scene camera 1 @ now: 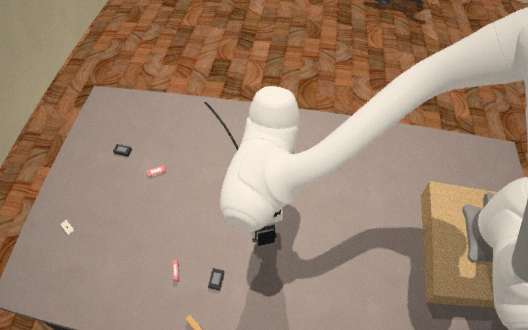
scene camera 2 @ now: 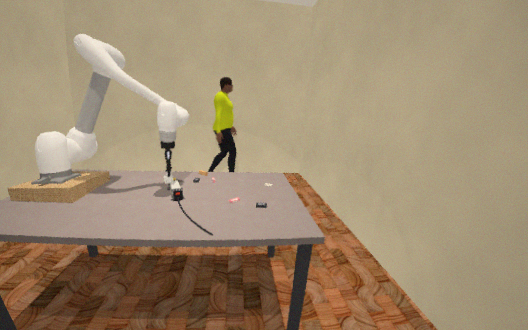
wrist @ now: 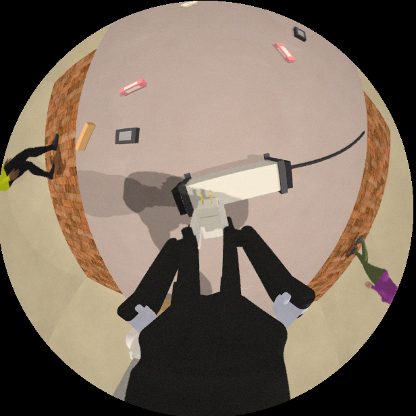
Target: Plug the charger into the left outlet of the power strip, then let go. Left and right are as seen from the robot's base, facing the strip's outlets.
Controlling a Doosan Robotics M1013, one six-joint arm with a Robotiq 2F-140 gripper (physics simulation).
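Frame: origin at the arm's base, x back, y right, z up, level; centimetres.
Seen in the pictures: gripper, between the fingertips: (scene camera 2: 169, 180); arm's base, origin of its link: (scene camera 1: 491, 235) (scene camera 2: 57, 179).
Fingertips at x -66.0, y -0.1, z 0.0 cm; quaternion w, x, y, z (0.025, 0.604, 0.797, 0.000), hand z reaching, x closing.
Note:
Offsets run from my fingertips to a thing's top centre. "spot": to the spot under its first point. Level surfaces: height alone.
My gripper (scene camera 2: 168, 174) (wrist: 209, 213) is shut on the pale grey charger (wrist: 210, 212), which sits between the fingertips. The charger's two gold prongs show in full in the wrist view, overlapping the strip's cream top near its left end; they are not in an outlet. The power strip (wrist: 237, 185) lies on the table, with black end caps and a black cable; its end with a red switch @[spot: dx -8.2, dy +13.1, dz -3.1 cm] (scene camera 2: 178, 194) faces scene camera 2. In scene camera 1 the arm hides most of the strip, and its black end cap @[dx -0.1, dy -4.9, dz -1.1 cm] (scene camera 1: 266, 236) shows. The outlet openings cannot be made out.
Black-grey boxes @[dx -13.0, dy -18.4, dz -5.4 cm] (scene camera 1: 216, 279) @[dx -52.0, dy +20.8, dz -5.4 cm] (scene camera 1: 122, 150), red-white pieces @[dx -24.3, dy -17.9, dz -4.7 cm] (scene camera 1: 175, 270) @[dx -38.0, dy +14.1, dz -5.6 cm] (scene camera 1: 156, 171), a cream plate @[dx -60.8, dy -9.9, dz -6.0 cm] (scene camera 1: 67, 227) and an orange block @[dx -15.5, dy -33.1, dz -4.2 cm] (scene camera 1: 194, 322) lie on the table @[dz -6.8 cm] (scene camera 1: 125, 250). The arm's base stands on a wooden block (scene camera 1: 450, 295). A person in yellow (scene camera 2: 224, 112) is beyond the table.

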